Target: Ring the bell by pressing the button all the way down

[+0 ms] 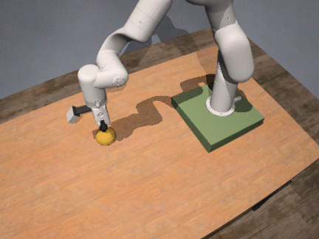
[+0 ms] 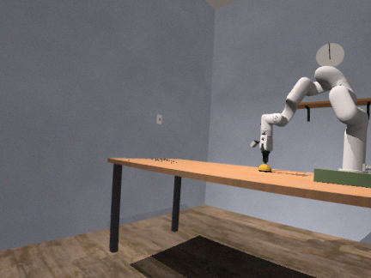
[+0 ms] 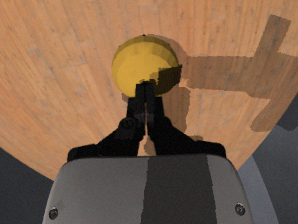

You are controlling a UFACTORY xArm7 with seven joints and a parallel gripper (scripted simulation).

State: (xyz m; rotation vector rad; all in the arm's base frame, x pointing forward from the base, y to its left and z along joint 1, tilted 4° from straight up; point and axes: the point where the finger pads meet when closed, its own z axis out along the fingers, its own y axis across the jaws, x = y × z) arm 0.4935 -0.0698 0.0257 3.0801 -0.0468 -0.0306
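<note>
My gripper is now 30 mm above the dark button. Also, from my hand: yellow bell: 40 mm below.
</note>
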